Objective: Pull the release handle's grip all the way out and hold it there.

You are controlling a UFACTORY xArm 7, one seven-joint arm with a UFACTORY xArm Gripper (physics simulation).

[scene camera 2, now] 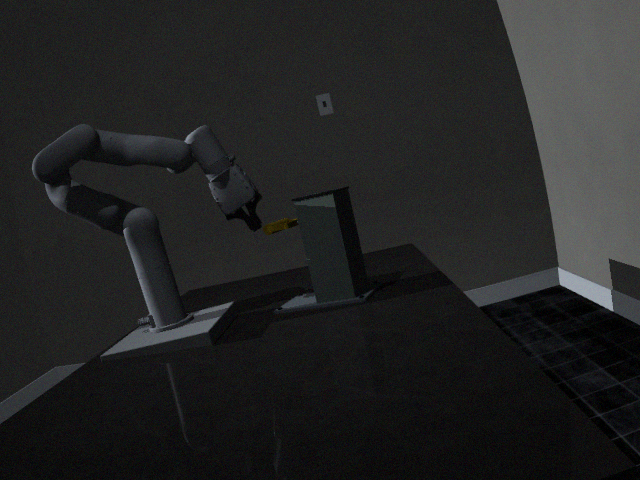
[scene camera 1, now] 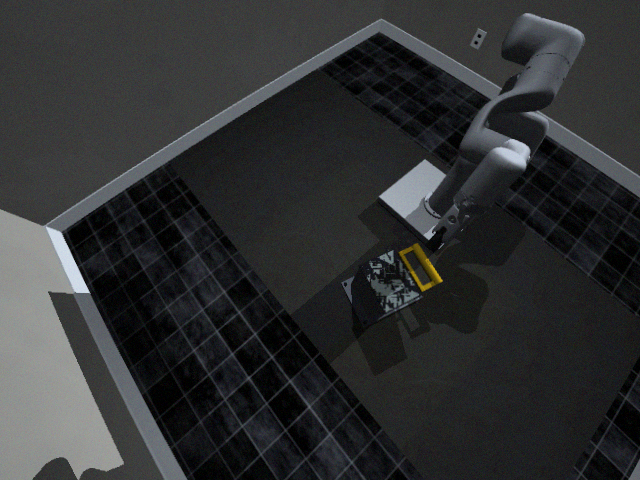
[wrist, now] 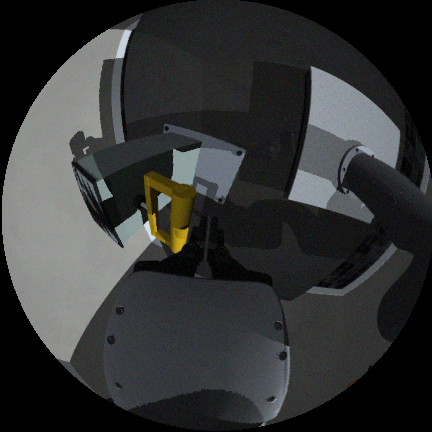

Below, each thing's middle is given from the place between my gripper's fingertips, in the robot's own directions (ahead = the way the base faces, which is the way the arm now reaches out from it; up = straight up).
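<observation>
Base plate [scene camera 2: 301, 302], from my hand: 3 cm to the right of it, 14 cm ahead of it, 21 cm below it.
</observation>
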